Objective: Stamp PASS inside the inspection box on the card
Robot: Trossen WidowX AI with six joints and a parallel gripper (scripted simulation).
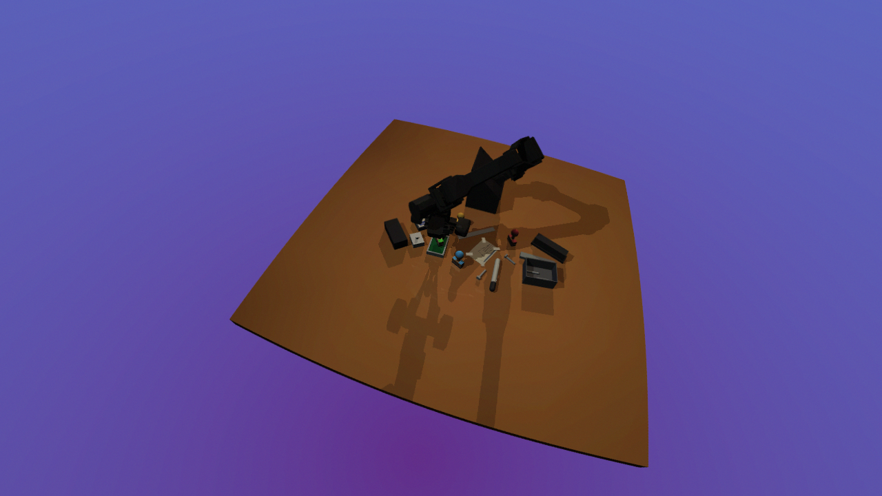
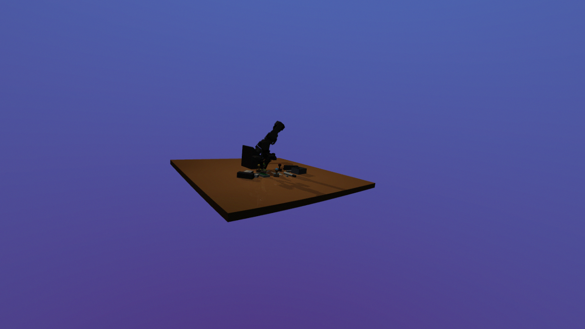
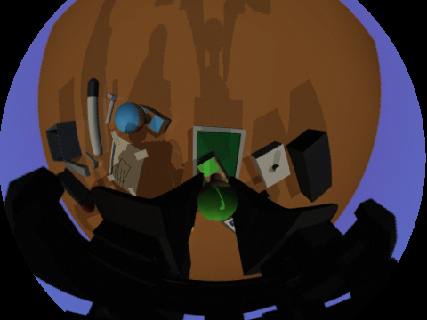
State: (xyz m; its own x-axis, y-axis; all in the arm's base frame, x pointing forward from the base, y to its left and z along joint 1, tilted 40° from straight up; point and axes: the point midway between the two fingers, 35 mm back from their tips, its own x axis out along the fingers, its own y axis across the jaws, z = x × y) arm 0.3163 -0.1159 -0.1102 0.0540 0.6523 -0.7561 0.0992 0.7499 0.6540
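Now: the green ink pad 40 mm below my gripper tip. Round my gripper tip: blue-knobbed stamp (80 mm to the left, 60 mm ahead, 30 mm below); then grey block (80 mm to the right, 30 mm below); then green-knobbed PASS stamp (right at my gripper tip).
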